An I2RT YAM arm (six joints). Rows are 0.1 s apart.
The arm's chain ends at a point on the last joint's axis. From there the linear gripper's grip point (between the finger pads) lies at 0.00 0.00 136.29 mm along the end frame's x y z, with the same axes.
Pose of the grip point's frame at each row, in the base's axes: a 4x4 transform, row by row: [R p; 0 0 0 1], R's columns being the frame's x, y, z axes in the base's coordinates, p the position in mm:
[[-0.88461 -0.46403 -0.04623 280.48], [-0.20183 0.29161 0.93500 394.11], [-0.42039 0.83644 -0.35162 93.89], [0 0 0 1]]
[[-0.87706 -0.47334 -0.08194 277.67], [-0.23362 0.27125 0.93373 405.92], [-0.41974 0.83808 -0.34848 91.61], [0 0 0 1]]
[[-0.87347 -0.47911 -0.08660 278.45], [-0.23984 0.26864 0.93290 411.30], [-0.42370 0.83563 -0.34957 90.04], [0 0 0 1]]
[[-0.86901 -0.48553 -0.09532 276.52], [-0.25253 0.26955 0.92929 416.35], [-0.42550 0.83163 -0.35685 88.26], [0 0 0 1]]
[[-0.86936 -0.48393 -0.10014 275.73], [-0.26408 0.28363 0.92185 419.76], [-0.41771 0.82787 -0.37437 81.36], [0 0 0 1]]
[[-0.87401 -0.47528 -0.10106 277.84], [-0.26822 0.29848 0.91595 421.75], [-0.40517 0.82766 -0.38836 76.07], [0 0 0 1]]
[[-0.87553 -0.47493 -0.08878 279.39], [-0.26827 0.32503 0.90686 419.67], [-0.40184 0.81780 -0.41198 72.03], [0 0 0 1]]
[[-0.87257 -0.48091 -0.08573 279.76], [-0.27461 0.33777 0.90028 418.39], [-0.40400 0.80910 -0.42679 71.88], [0 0 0 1]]
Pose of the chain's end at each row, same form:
[[-0.88461 -0.46403 -0.04623 286.78], [-0.20183 0.29161 0.93500 266.68], [-0.42039 0.83644 -0.35162 141.81], [0 0 0 1]]
[[-0.87706 -0.47334 -0.08194 288.84], [-0.23362 0.27125 0.93373 278.66], [-0.41974 0.83808 -0.34848 139.10], [0 0 0 1]]
[[-0.87347 -0.47911 -0.08660 290.25], [-0.23984 0.26864 0.93290 284.16], [-0.42370 0.83563 -0.34957 137.68], [0 0 0 1]]
[[-0.86901 -0.48553 -0.09532 289.51], [-0.25253 0.26955 0.92929 289.70], [-0.42550 0.83163 -0.35685 136.90], [0 0 0 1]]
[[-0.86936 -0.48393 -0.10014 289.38], [-0.26408 0.28363 0.92185 294.12], [-0.41771 0.82787 -0.37437 132.38], [0 0 0 1]]
[[-0.87401 -0.47528 -0.10106 291.61], [-0.26822 0.29848 0.91595 296.92], [-0.40517 0.82766 -0.38836 129.00], [0 0 0 1]]
[[-0.87553 -0.47493 -0.08878 291.49], [-0.26827 0.32503 0.90686 296.07], [-0.40184 0.81780 -0.41198 128.18], [0 0 0 1]]
[[-0.87257 -0.48091 -0.08573 291.44], [-0.27461 0.33777 0.90028 295.69], [-0.40400 0.80910 -0.42679 130.05], [0 0 0 1]]

